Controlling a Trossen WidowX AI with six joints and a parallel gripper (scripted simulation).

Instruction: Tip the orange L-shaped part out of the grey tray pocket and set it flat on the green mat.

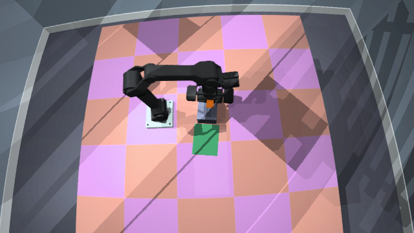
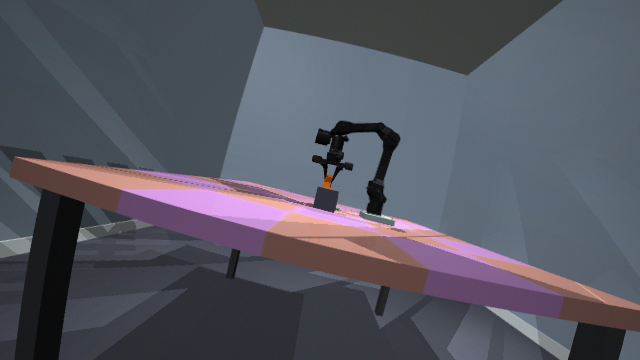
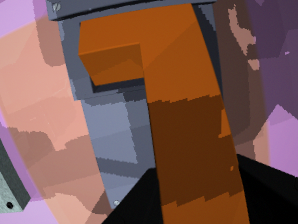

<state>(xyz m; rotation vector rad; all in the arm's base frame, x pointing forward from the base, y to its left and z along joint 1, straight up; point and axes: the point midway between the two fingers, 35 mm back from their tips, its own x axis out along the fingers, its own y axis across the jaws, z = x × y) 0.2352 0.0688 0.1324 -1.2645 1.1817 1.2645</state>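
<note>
Right now the green mat is 15 cm to the right of my gripper tip and 14 cm below it. Also, from my gripper tip: orange L-shaped part (2 cm behind, 3 cm to the left, 3 cm below).
</note>
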